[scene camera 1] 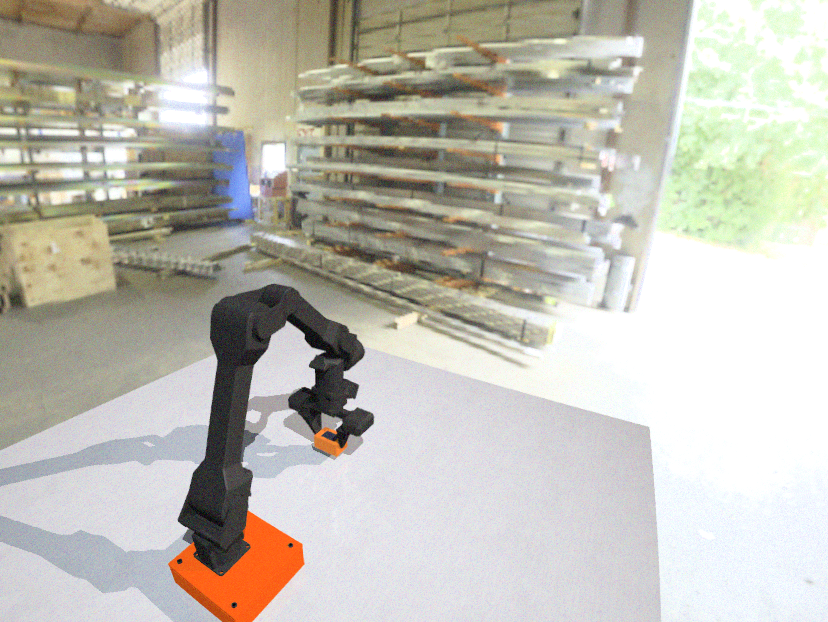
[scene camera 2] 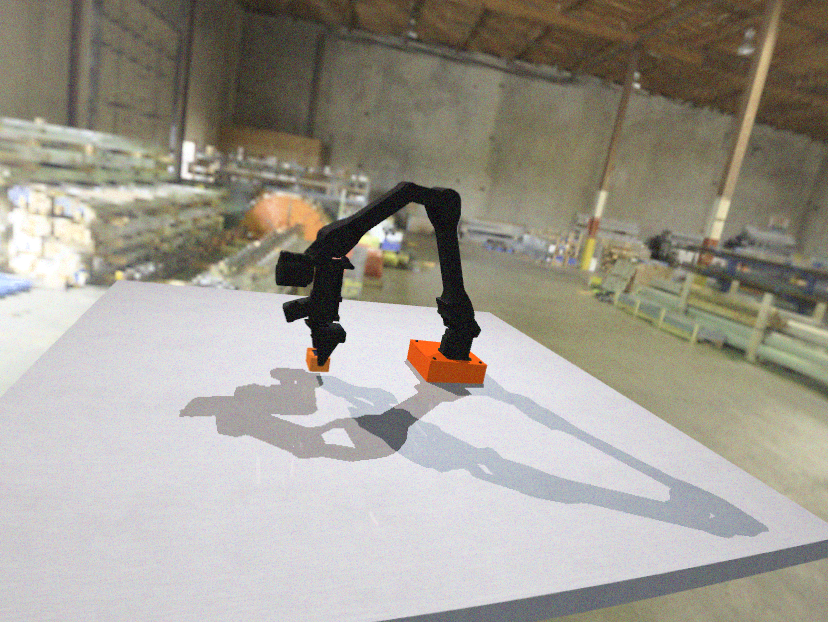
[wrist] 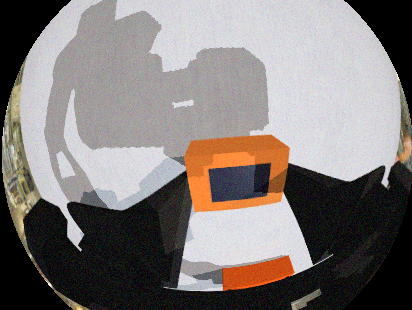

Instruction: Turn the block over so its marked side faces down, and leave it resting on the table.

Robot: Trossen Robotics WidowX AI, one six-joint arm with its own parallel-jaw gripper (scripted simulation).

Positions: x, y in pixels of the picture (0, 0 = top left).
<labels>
my gripper: scene camera 1; scene camera 2 318, 360; wrist
same spot on my gripper: (wrist: 144, 244) = (scene camera 1: 319, 411)
</labels>
